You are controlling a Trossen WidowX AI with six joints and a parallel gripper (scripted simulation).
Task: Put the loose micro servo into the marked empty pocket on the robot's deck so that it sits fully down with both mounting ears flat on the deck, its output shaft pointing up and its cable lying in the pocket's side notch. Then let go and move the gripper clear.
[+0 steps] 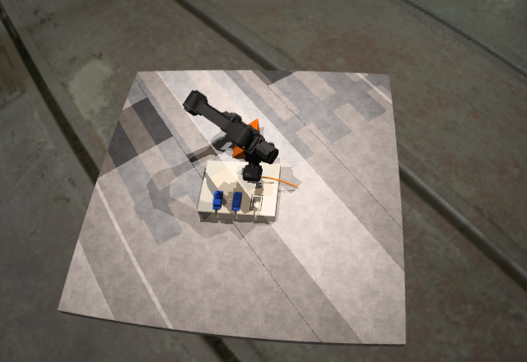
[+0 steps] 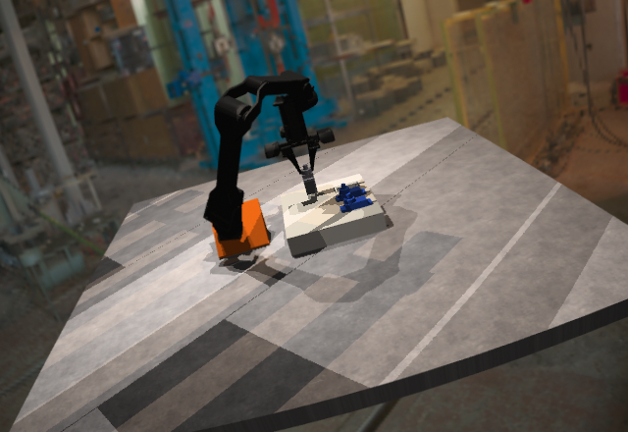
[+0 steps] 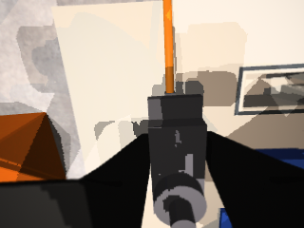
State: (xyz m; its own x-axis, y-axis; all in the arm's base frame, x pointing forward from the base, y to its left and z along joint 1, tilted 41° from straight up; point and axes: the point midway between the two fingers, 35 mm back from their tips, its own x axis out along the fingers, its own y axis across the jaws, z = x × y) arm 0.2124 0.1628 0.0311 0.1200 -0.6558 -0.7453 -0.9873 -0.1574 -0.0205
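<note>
The raised slab lies 10 cm below my gripper tip and 7 cm to the right of it.
</note>
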